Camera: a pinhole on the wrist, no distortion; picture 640 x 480 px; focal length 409.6 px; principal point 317.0 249.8 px. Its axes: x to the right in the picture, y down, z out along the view. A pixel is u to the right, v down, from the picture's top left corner.
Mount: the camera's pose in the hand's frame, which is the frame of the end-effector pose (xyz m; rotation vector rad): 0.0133 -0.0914 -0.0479 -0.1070 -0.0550 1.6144
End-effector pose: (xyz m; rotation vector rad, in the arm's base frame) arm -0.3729 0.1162 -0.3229 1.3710 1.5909 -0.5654
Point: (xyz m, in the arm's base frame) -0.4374 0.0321 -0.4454
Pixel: 243.2 80.9
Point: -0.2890 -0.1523 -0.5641
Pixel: 344.6 142.5
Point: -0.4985 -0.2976 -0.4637
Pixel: 139.1 325.2
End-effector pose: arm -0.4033 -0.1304 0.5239 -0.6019 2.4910 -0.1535
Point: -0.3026 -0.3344 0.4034
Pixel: 76.3 76.5
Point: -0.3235 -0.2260 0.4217
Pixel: 298.2 155.1
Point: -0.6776 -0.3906 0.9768
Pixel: behind the camera
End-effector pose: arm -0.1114 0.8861 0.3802 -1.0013 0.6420 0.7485
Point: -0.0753 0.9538 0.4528
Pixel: 443.8 287.6
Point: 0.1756 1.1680 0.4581
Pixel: 199.2 16.1
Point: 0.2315 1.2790 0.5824
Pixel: 177.2 105.9
